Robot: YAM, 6 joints.
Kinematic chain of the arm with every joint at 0, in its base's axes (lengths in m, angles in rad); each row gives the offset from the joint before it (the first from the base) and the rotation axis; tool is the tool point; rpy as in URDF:
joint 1: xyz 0 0 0.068 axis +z
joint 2: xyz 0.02 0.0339 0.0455 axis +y
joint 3: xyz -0.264 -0.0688 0 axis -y
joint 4: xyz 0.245 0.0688 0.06 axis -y
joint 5: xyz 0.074 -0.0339 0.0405 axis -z
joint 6: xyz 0.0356 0 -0.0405 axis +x
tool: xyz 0 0 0 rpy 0 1.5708 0
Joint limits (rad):
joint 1: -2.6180..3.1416
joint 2: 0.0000..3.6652
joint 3: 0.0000..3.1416
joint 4: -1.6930..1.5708
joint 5: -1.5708..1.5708
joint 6: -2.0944..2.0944
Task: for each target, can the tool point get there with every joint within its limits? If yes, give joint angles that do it. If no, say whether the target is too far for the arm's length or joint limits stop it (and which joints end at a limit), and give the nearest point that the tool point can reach.
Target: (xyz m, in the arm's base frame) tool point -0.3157 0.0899 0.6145
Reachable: yes | joints -0.2062 0.7856 2.5786 0.2770 -0.7156 0.2121
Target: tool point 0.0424 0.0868 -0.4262
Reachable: no: joint limits stop it (at a limit: joint 2) | nearest point 0.0536 0.1098 -0.3575 | short by 0.073 m
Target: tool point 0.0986 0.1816 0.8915
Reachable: no: too far | nearest point 0.0792 0.1459 0.7221 | short by 0.174 m
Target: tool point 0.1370 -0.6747 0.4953
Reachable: no: too far | nearest point 0.1121 -0.5522 0.4239 | short by 0.144 m
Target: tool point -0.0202 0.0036 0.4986
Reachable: yes | joints 0.8652 0.5470 1.5086 -0.8416 -0.5217 0.0636
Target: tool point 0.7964 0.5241 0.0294
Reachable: no: too far | nearest point 0.5374 0.3536 0.0573 | short by 0.311 m
